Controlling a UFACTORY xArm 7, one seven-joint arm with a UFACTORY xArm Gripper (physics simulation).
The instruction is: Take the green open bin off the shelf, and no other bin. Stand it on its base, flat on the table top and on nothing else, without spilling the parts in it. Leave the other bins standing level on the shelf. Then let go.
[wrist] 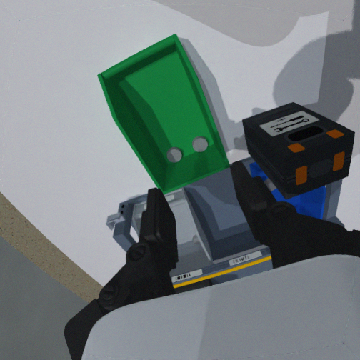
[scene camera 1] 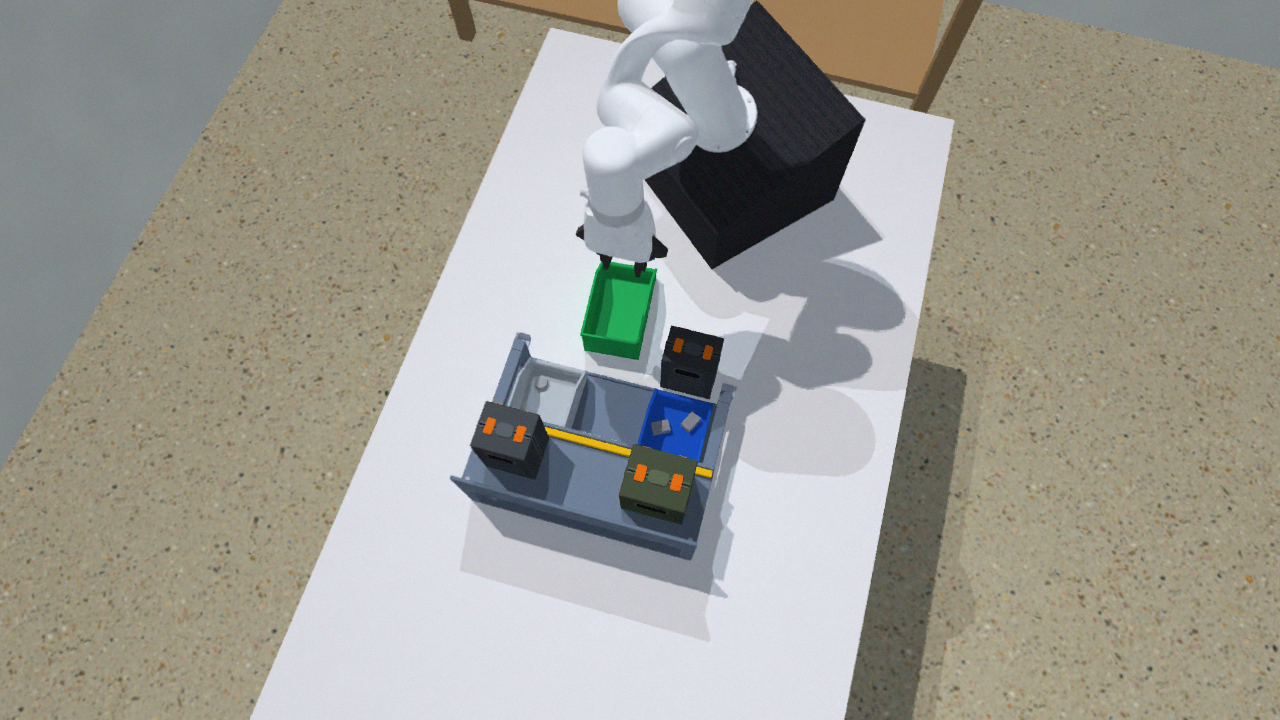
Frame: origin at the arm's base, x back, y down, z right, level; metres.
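Where they show: gripper, fingertip midpoint: [scene camera 1: 624, 265]; arm's base, origin of the base link: [scene camera 1: 722, 118].
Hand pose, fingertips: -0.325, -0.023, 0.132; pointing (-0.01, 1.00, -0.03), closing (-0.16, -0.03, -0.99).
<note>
Each offset is from my fingertips to the centre of the thing, as dx, dy, dz. "pt": to the spot under its first point. Level surfaces: height alone.
The green open bin {+0.006, +0.161, +0.012} [scene camera 1: 626, 308] [wrist: 165, 95] stands upright on the white table top {dy +0.199} [scene camera 1: 483, 295], behind the blue-grey shelf {pt -0.351, +0.097, +0.030} [scene camera 1: 577, 492] [wrist: 220, 215]. It looks flat. Two round grey parts [wrist: 174, 155] [wrist: 200, 144] lie in its end near the shelf. My gripper [scene camera 1: 622, 265] [wrist: 199, 191] is open and empty; in the scene view its fingertips appear at the bin's far end, above the rim. The light grey bin {-0.205, +0.155, +0.116} [scene camera 1: 561, 404] [wrist: 182, 215] and the blue bin {-0.237, +0.155, -0.107} [scene camera 1: 673, 445] [wrist: 312, 205] sit level on the shelf.
A black toolbox {-0.102, +0.133, -0.125} [scene camera 1: 691, 368] [wrist: 295, 150] stands right of the green bin, by the shelf's back right corner. A dark grey toolbox {-0.298, +0.036, +0.134} [scene camera 1: 508, 443] and an olive toolbox {-0.335, +0.049, -0.094} [scene camera 1: 657, 488] stand on the shelf's front part. A large black block [scene camera 1: 769, 170] stands beside the arm's base.
</note>
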